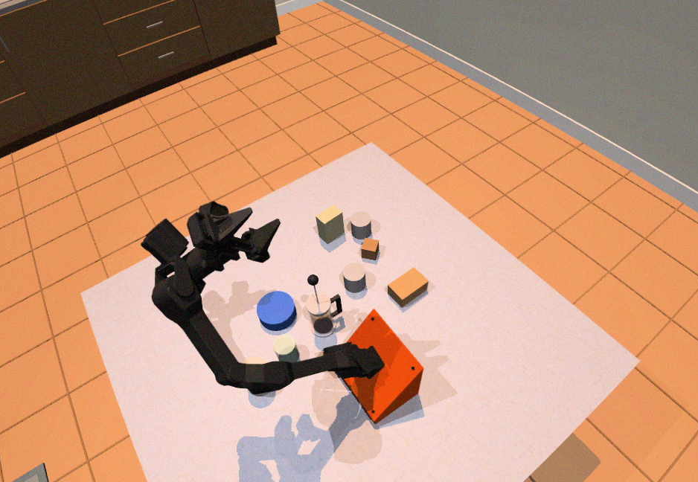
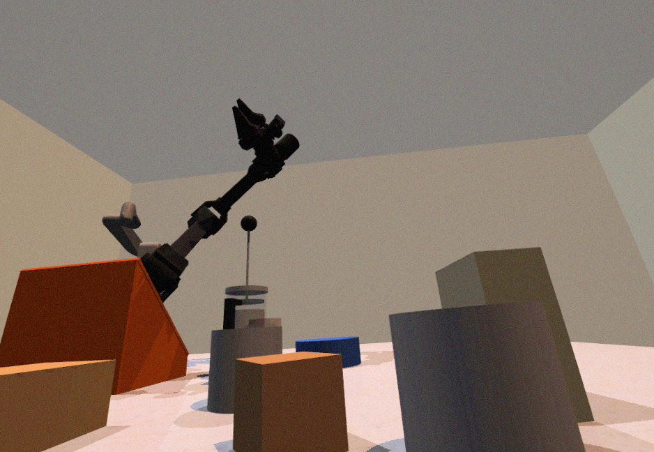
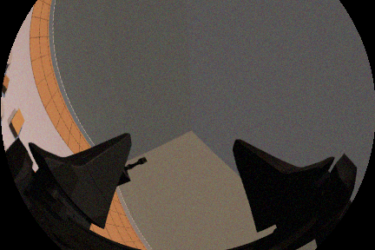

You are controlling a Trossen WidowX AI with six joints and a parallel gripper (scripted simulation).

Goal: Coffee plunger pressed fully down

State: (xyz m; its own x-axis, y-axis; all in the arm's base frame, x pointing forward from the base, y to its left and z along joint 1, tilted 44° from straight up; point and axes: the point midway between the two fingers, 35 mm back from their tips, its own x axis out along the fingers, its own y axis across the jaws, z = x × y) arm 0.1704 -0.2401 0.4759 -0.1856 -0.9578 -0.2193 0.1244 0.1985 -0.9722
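Now: gripper tip 52 cm above the coffee press, 10 cm to the left of it and 9 cm short of it. The rest, counted from my gripper tip: blue disc (62 cm below, 21 cm ahead, 2 cm to the left); small cube (62 cm below, 36 cm to the right, 26 cm ahead); orange block (62 cm below, 38 cm to the right, 6 cm ahead).
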